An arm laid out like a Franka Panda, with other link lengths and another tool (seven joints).
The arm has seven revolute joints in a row. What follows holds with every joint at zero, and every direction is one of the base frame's.
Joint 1 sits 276.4 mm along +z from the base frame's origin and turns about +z.
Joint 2 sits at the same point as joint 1 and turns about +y.
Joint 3 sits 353.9 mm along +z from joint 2 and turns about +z.
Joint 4 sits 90.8 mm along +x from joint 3 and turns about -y.
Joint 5 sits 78.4 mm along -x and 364.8 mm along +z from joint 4 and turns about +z.
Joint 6 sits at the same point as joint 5 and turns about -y.
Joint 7 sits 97.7 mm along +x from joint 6 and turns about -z.
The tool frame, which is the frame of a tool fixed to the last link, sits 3.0 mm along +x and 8.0 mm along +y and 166.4 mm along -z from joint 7; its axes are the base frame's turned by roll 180.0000, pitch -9.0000 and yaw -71.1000 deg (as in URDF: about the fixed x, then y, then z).
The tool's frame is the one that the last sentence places.
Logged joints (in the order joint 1, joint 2, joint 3, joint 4, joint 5, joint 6, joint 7), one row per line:
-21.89 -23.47 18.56 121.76 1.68 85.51 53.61
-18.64 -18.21 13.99 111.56 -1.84 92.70 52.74
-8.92 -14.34 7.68 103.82 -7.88 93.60 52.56
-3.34 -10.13 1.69 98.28 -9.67 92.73 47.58
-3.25 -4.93 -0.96 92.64 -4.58 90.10 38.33
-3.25 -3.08 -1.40 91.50 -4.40 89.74 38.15
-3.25 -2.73 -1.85 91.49 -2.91 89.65 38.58
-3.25 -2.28 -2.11 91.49 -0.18 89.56 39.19
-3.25 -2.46 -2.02 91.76 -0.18 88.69 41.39
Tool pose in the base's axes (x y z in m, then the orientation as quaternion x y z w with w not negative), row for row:
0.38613 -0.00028 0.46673 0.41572 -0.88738 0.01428 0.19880
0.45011 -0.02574 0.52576 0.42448 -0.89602 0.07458 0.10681
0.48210 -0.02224 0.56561 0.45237 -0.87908 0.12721 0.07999
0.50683 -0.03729 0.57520 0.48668 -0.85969 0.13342 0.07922
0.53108 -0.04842 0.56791 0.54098 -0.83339 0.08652 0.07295
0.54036 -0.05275 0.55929 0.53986 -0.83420 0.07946 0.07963
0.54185 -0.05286 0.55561 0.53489 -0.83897 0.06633 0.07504
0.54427 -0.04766 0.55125 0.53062 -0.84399 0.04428 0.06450
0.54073 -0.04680 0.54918 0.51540 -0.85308 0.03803 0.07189
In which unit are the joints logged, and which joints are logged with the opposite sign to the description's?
The joints are logged in degrees. Opposite sign: joint 4.
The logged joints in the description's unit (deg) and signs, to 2 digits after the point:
-21.89 -23.47 18.56 -121.76 1.68 85.51 53.61
-18.64 -18.21 13.99 -111.56 -1.84 92.70 52.74
-8.92 -14.34 7.68 -103.82 -7.88 93.60 52.56
-3.34 -10.13 1.69 -98.28 -9.67 92.73 47.58
-3.25 -4.93 -0.96 -92.64 -4.58 90.10 38.33
-3.25 -3.08 -1.40 -91.50 -4.40 89.74 38.15
-3.25 -2.73 -1.85 -91.49 -2.91 89.65 38.58
-3.25 -2.28 -2.11 -91.49 -0.18 89.56 39.19
-3.25 -2.46 -2.02 -91.76 -0.18 88.69 41.39

